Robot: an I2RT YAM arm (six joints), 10 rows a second.
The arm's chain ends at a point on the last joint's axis. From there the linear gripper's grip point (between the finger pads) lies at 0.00 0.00 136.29 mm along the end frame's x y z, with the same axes.
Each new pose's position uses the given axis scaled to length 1; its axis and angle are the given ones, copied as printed.
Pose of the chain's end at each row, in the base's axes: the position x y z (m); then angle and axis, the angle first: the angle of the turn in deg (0 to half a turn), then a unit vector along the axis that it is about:
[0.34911 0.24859 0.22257 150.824 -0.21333 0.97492 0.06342]
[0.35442 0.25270 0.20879 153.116 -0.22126 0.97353 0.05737]
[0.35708 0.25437 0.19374 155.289 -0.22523 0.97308 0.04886]
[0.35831 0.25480 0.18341 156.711 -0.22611 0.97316 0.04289]
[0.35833 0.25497 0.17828 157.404 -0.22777 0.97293 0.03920]
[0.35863 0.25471 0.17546 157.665 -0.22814 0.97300 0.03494]
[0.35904 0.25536 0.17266 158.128 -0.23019 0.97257 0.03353]
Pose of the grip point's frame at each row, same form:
[0.41043 0.27855 0.10460 150.824 -0.21333 0.97492 0.06342]
[0.41114 0.28074 0.08808 153.116 -0.22126 0.97353 0.05737]
[0.40966 0.27957 0.07055 155.289 -0.22523 0.97308 0.04886]
[0.40821 0.27790 0.05871 156.711 -0.22611 0.97316 0.04289]
[0.40694 0.27689 0.05285 157.404 -0.22777 0.97293 0.03920]
[0.40693 0.27545 0.04972 157.665 -0.22814 0.97300 0.03494]
[0.40639 0.27562 0.04648 158.128 -0.23019 0.97257 0.03353]

